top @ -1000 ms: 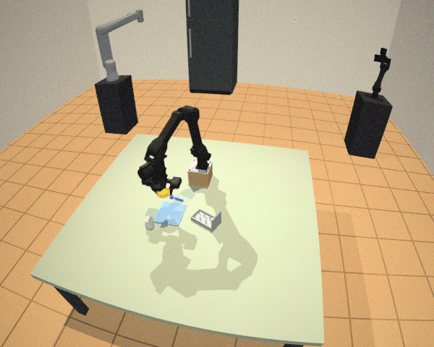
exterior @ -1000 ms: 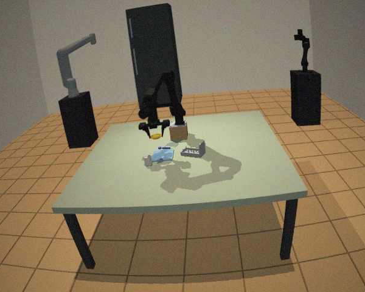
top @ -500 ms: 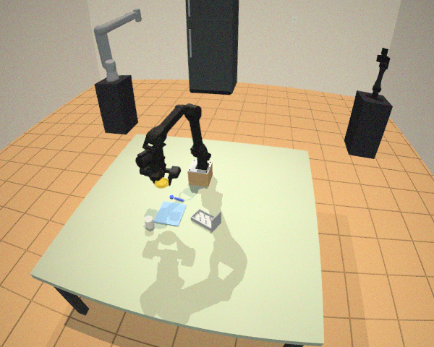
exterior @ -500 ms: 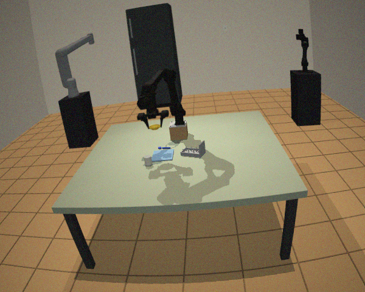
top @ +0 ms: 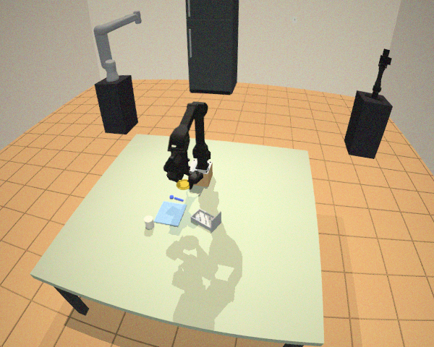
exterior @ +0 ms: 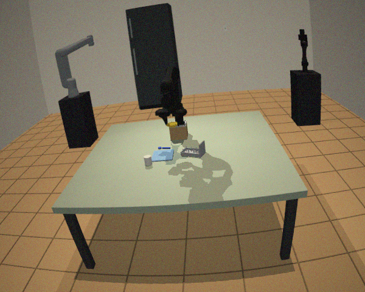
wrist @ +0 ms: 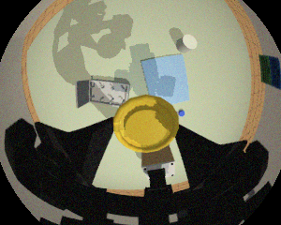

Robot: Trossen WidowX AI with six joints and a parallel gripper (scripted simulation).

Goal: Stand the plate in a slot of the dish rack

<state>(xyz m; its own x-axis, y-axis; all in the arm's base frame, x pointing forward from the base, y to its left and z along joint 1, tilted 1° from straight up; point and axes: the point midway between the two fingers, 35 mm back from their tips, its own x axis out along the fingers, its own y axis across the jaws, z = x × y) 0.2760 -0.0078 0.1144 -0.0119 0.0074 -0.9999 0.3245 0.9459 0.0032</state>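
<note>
Right now the dish rack is 30 mm ahead of my gripper tip, 110 mm to the left of it and 160 mm below it. Also, from my gripper tip: white cup 130 mm ahead, 150 mm to the right, 150 mm below; then yellow plate 10 mm above; then blue mat 30 mm ahead, 80 mm to the right, 180 mm below.
</note>
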